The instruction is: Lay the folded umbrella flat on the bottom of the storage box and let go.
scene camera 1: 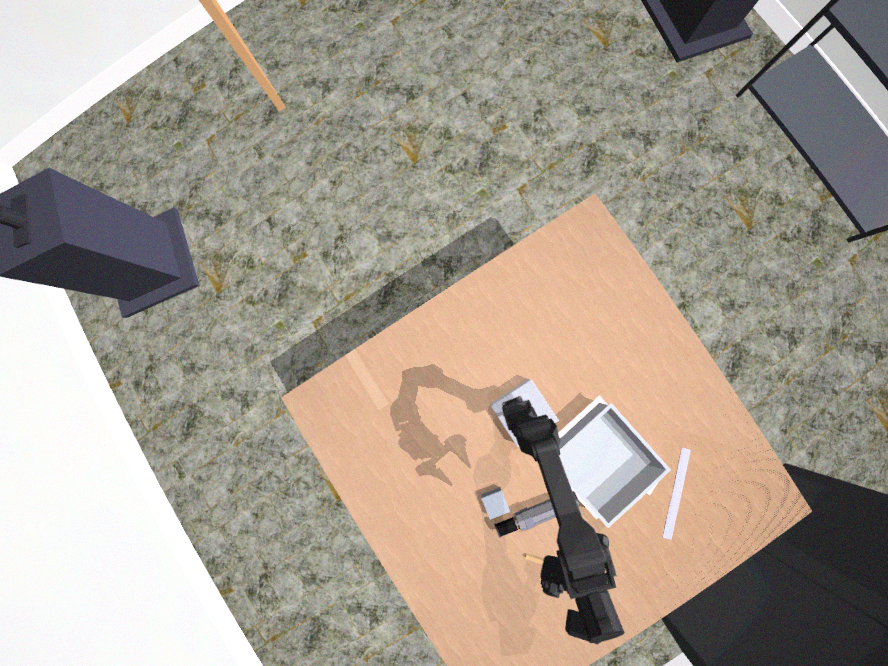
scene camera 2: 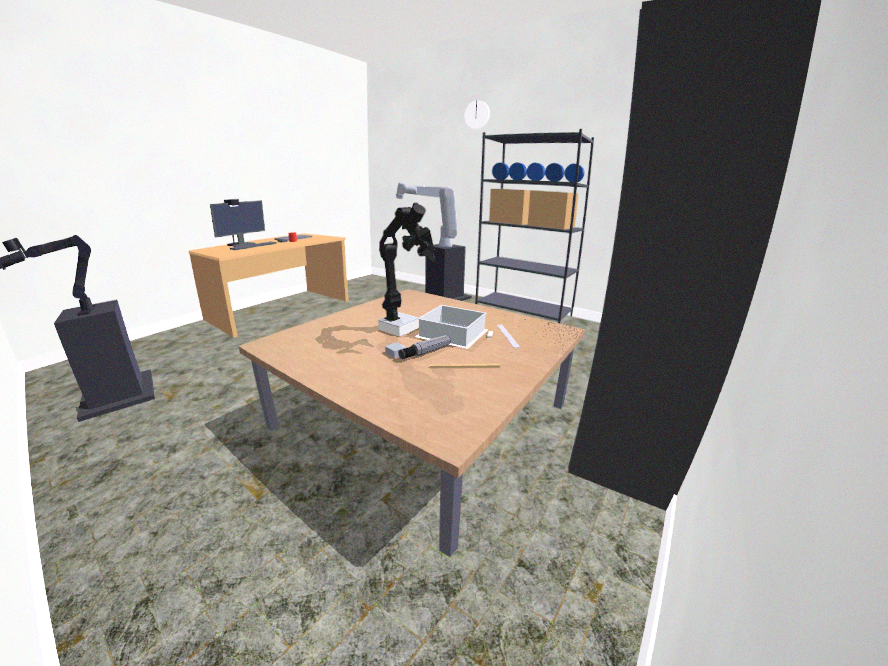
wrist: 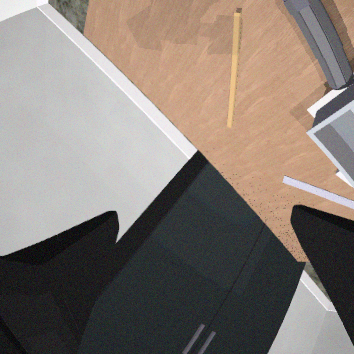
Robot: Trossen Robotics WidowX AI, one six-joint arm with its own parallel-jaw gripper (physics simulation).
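Frame: origin at the arm's base, x right, y ahead, z up, level; millimetres.
Where they show: gripper, fingertip midpoint: (scene camera 2: 434, 257) (wrist: 206, 217); arm's base, origin of the base link: (scene camera 1: 515, 409) (scene camera 2: 392, 318).
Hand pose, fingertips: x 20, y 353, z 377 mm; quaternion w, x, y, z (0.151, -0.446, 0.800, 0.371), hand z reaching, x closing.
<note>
Things, the pixels of their top centre, and the offset from my fingertips.
- folded umbrella, middle of its top: (wrist: 309, 18) (scene camera 1: 539, 518) (scene camera 2: 425, 340) dy -11, dx +35, dz -375 mm
- storage box, middle of its top: (scene camera 1: 609, 465) (scene camera 2: 453, 315) dy -98, dx -221, dz -337 mm
- pale block, middle of its top: (scene camera 1: 495, 505) (scene camera 2: 395, 346) dy -89, dx +147, dz -398 mm
- thin wooden stick, middle of its top: (wrist: 232, 77) (scene camera 2: 465, 364) dy +208, dx +2, dz -422 mm
- white strip, middle of its top: (wrist: 330, 196) (scene camera 1: 677, 493) (scene camera 2: 507, 335) dy +109, dx -418, dz -431 mm
The folded umbrella (scene camera 1: 536, 516) (scene camera 2: 430, 346) (wrist: 325, 45), grey with a black end, lies on the table outside the storage box. Its grey end is close to the box's side; the arm hides part of it in scene camera 1. The storage box (scene camera 1: 631, 494) (scene camera 2: 437, 329) (wrist: 327, 150) is grey, open at the top and upright on the table; its visible floor is bare in scene camera 1. My gripper (scene camera 2: 428, 247) (wrist: 206, 217) is open and empty, raised high above the table. In the wrist view its black fingers stand wide apart, with the umbrella at the upper right.
A pale block (scene camera 1: 494, 503) (scene camera 2: 393, 349) sits by the umbrella's black end. A thin wooden stick (scene camera 2: 464, 366) (wrist: 234, 70) lies in front. A white strip (scene camera 1: 676, 494) (scene camera 2: 507, 335) (wrist: 317, 191) lies beyond the box. A tall black cabinet (scene camera 2: 702, 215) stands beside the table.
</note>
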